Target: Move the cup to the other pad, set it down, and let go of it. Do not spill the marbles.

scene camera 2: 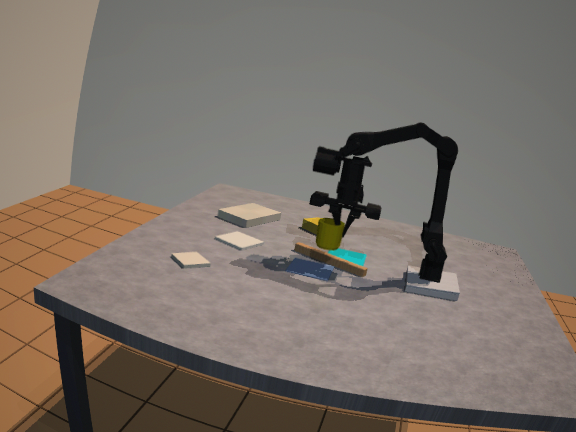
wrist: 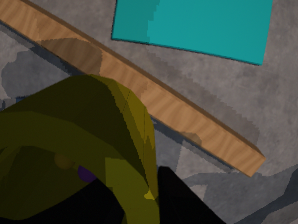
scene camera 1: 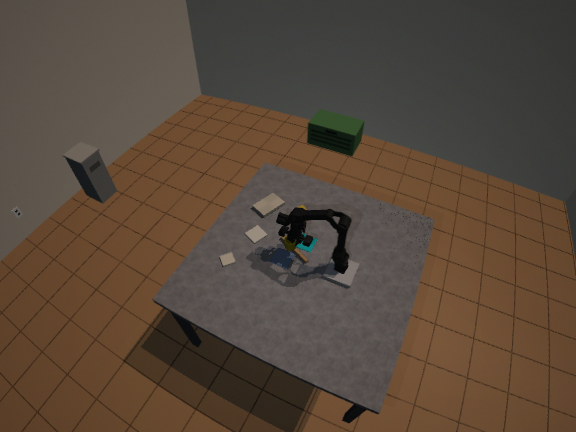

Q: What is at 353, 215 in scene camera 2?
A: The gripper.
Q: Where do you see a cup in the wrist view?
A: At 101, 125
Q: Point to a cup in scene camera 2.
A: At 329, 236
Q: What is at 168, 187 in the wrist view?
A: The gripper.
